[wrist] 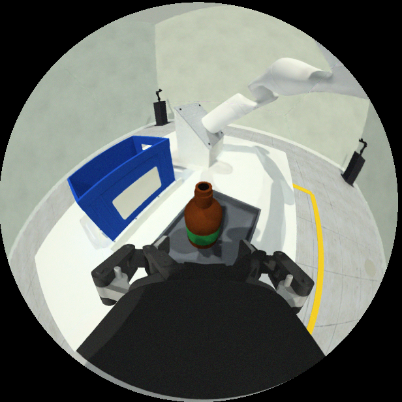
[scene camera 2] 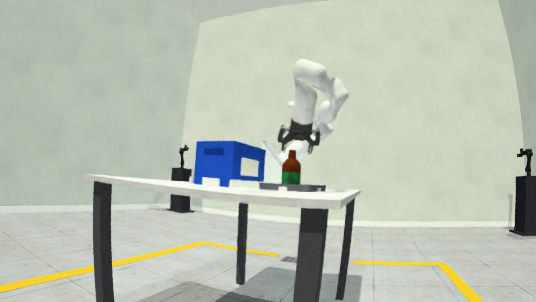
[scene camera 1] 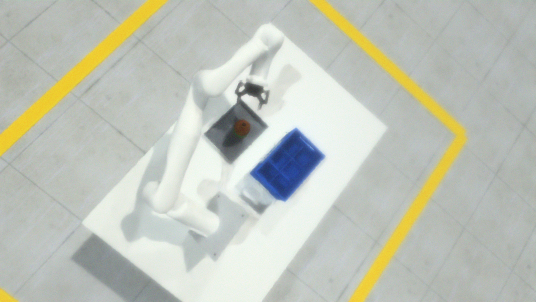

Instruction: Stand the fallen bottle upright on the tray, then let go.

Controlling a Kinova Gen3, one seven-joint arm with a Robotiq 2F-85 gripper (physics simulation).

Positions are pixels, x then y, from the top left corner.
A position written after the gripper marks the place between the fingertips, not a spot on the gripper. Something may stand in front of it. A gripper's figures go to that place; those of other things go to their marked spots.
Labels:
The gripper (wrist: 204, 245): 16 cm from the lens. A brown bottle (wrist: 203, 213): 21 cm from the lens.

